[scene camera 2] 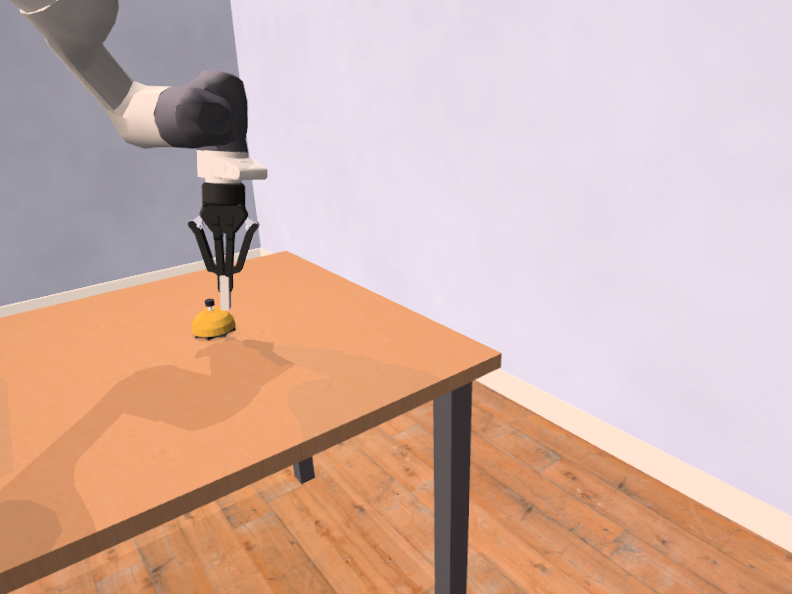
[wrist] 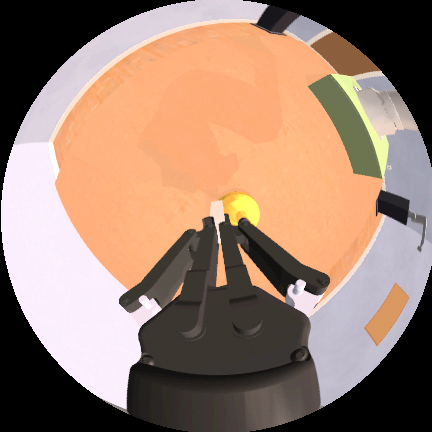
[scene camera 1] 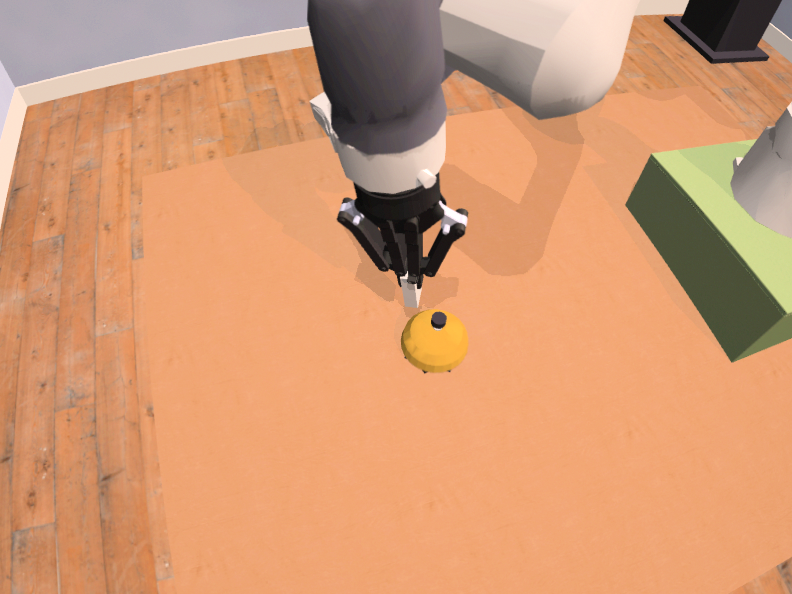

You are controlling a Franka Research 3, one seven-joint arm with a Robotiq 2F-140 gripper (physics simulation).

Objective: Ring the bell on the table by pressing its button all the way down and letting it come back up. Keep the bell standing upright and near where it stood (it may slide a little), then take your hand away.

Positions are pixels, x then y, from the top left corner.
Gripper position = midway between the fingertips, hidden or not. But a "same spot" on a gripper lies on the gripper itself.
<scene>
The gripper shows in scene camera 2 (226, 308), in the wrist view and in scene camera 1. A yellow dome bell shows in scene camera 2, in the wrist view (237, 204) and in scene camera 1. The same spot on the gripper: (scene camera 1: 403, 253) is (wrist: 215, 254). The same spot on the yellow dome bell: (scene camera 2: 210, 323) is (scene camera 1: 434, 309).
</scene>
